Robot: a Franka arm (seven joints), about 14 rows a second.
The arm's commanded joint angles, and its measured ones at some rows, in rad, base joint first. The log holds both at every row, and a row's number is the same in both.
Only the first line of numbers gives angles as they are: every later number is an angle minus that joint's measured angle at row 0.
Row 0, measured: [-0.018, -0.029, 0.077, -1.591, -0.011, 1.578, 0.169]
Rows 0 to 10, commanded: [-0.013, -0.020, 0.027, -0.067, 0.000, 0.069, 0.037]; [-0.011, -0.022, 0.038, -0.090, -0.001, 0.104, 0.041]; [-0.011, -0.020, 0.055, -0.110, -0.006, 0.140, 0.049]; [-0.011, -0.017, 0.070, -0.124, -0.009, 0.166, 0.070]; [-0.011, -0.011, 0.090, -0.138, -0.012, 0.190, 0.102]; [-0.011, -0.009, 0.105, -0.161, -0.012, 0.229, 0.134]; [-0.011, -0.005, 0.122, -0.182, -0.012, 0.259, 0.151]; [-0.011, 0.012, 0.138, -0.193, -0.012, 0.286, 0.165]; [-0.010, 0.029, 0.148, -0.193, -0.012, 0.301, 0.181]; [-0.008, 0.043, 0.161, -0.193, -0.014, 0.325, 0.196]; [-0.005, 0.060, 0.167, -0.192, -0.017, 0.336, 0.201]
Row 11, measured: [0.001, 0.034, 0.146, -0.184, 0.000, 0.298, 0.171]
